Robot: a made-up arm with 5 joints. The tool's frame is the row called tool.
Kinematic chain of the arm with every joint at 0, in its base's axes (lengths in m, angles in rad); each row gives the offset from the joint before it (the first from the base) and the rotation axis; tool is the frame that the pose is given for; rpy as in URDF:
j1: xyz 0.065 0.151 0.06 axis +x
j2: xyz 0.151 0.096 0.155 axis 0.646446 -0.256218 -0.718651
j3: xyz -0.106 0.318 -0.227 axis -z
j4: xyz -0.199 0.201 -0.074 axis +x
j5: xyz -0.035 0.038 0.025 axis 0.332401 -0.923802 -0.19
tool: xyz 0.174 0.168 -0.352 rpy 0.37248 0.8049 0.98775
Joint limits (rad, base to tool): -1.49..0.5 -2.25..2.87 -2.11..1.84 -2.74..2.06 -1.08..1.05
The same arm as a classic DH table. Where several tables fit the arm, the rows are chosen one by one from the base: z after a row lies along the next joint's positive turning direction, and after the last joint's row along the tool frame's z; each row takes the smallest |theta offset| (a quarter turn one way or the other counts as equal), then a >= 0, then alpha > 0; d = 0 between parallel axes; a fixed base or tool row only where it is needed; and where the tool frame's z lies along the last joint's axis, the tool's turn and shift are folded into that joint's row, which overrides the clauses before.
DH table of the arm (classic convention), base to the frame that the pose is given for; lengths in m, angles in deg. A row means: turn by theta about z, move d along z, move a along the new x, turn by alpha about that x. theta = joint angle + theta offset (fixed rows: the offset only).
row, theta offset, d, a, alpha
base (fixed), 90.00, 0.0600, 0.1510, 90.00
j1, -19.62, 0.3670, 0.0384, 49.73
j2, 28.88, -0.5438, 0.2566, 44.05
j3, -21.62, 0.5240, 0.2010, -90.00
j4, -78.38, -0.2191, -0.0168, 70.59
j5, 35.13, -0.0891, 0.4220, -103.38
tool (fixed), 16.16, -0.0599, 0.0000, 0.00
Joint limits (deg, base to tool): -85.37..28.65 -128.92..164.44 -120.89..105.42 -156.99..118.03 -61.88..60.16

